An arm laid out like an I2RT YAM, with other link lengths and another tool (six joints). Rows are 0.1 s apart.
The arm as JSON. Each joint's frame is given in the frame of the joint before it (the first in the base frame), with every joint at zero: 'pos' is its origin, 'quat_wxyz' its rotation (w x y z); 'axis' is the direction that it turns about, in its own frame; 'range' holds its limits. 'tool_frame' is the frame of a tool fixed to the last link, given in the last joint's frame.
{
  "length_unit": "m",
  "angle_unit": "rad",
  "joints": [
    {
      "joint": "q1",
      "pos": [
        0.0,
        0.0,
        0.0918
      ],
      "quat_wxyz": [
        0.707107,
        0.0,
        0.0,
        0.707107
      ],
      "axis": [
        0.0,
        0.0,
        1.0
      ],
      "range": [
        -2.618,
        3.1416
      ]
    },
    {
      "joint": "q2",
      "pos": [
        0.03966,
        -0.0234,
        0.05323
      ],
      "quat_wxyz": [
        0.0,
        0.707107,
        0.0,
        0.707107
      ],
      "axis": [
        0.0,
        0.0,
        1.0
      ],
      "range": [
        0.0,
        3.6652
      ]
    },
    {
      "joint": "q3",
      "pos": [
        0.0,
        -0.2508,
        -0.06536
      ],
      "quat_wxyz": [
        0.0,
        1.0,
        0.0,
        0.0
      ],
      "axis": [
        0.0,
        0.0,
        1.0
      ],
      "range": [
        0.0,
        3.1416
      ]
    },
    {
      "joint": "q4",
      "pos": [
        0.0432,
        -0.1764,
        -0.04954
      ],
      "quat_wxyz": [
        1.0,
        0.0,
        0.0,
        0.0
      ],
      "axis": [
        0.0,
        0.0,
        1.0
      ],
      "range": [
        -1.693,
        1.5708
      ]
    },
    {
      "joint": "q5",
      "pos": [
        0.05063,
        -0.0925,
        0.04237
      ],
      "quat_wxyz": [
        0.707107,
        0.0,
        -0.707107,
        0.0
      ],
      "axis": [
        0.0,
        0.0,
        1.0
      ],
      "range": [
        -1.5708,
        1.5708
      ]
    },
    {
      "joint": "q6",
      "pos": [
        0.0,
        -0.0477,
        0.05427
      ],
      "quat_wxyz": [
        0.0,
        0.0,
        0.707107,
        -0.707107
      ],
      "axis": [
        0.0,
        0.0,
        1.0
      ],
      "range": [
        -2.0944,
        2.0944
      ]
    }
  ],
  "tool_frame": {
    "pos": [
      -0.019,
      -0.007,
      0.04
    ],
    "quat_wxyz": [
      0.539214,
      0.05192,
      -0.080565,
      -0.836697
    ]
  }
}
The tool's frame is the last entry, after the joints.
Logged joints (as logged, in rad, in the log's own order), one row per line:
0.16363 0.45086 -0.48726 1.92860 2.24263 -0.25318
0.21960 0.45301 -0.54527 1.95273 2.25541 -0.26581
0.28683 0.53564 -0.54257 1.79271 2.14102 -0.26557
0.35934 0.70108 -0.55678 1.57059 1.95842 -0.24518
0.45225 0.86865 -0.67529 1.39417 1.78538 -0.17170
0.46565 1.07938 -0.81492 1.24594 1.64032 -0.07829
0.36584 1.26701 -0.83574 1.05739 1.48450 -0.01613
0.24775 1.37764 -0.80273 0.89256 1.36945 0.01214
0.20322 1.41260 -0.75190 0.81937 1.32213 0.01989
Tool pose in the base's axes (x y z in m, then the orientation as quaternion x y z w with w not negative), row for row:
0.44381 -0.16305 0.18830 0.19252 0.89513 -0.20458 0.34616
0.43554 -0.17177 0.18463 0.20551 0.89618 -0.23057 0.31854
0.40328 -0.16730 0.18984 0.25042 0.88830 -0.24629 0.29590
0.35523 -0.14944 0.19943 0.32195 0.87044 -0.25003 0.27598
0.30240 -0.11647 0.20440 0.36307 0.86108 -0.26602 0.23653
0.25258 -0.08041 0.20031 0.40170 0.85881 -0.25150 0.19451
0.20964 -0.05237 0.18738 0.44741 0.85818 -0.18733 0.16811
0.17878 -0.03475 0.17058 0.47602 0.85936 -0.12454 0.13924
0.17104 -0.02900 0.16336 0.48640 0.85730 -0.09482 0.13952
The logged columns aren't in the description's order. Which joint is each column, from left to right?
Columns, left to right: q5, q6, q4, q3, q2, q1.
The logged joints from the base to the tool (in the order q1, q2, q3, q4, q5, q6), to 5 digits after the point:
-0.25318 2.24263 1.92860 -0.48726 0.16363 0.45086
-0.26581 2.25541 1.95273 -0.54527 0.21960 0.45301
-0.26557 2.14102 1.79271 -0.54257 0.28683 0.53564
-0.24518 1.95842 1.57059 -0.55678 0.35934 0.70108
-0.17170 1.78538 1.39417 -0.67529 0.45225 0.86865
-0.07829 1.64032 1.24594 -0.81492 0.46565 1.07938
-0.01613 1.48450 1.05739 -0.83574 0.36584 1.26701
0.01214 1.36945 0.89256 -0.80273 0.24775 1.37764
0.01989 1.32213 0.81937 -0.75190 0.20322 1.41260

